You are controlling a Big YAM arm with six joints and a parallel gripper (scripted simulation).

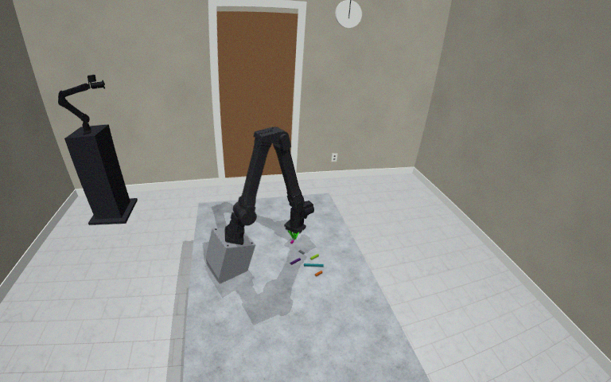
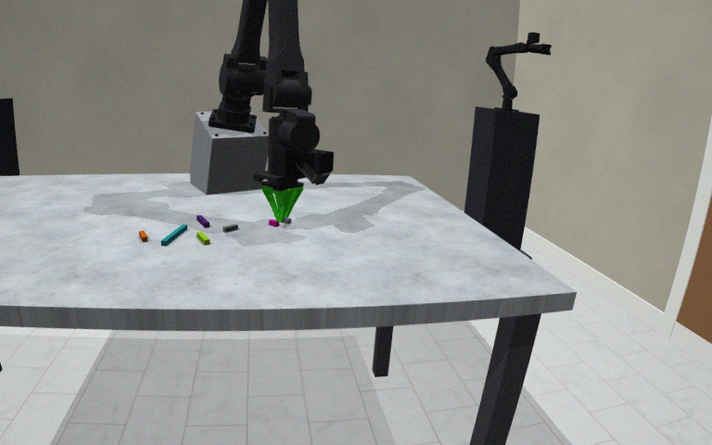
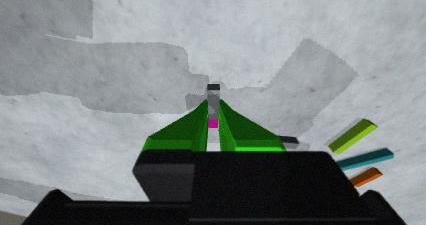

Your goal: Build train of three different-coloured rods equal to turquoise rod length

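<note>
Now: hand 10 mm past the magenta rod, 20 mm to the left of it and 20 mm above it. From my hand the other things lie so: purple rod 20 mm behind, 160 mm to the right, 20 mm below; turquoise rod 70 mm ahead, 200 mm to the right, 20 mm below; lime rod 80 mm ahead, 150 mm to the right, 20 mm below.
</note>
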